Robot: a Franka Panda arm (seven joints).
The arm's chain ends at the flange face. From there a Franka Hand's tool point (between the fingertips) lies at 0.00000 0.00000 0.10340 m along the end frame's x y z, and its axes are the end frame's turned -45 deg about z.
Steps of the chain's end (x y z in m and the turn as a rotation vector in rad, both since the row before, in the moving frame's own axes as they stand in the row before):
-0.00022 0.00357 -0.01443 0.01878 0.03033 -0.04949
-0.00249 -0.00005 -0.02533 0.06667 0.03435 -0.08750
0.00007 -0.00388 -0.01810 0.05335 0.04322 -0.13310
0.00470 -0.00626 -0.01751 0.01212 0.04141 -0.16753
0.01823 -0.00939 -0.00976 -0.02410 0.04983 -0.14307
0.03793 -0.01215 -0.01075 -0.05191 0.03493 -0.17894
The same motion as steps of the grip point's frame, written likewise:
0.00093 0.00312 -0.01450 -0.00817 0.03473 -0.04949
0.00554 -0.00448 -0.02562 0.02285 0.07143 -0.08750
0.00978 -0.00390 -0.01834 0.00716 0.06829 -0.13310
0.01182 0.00070 -0.01761 -0.02071 0.03785 -0.16753
0.02179 0.01150 -0.00992 -0.05228 0.01819 -0.14307
0.03474 0.02465 -0.01095 -0.06141 -0.01201 -0.17894

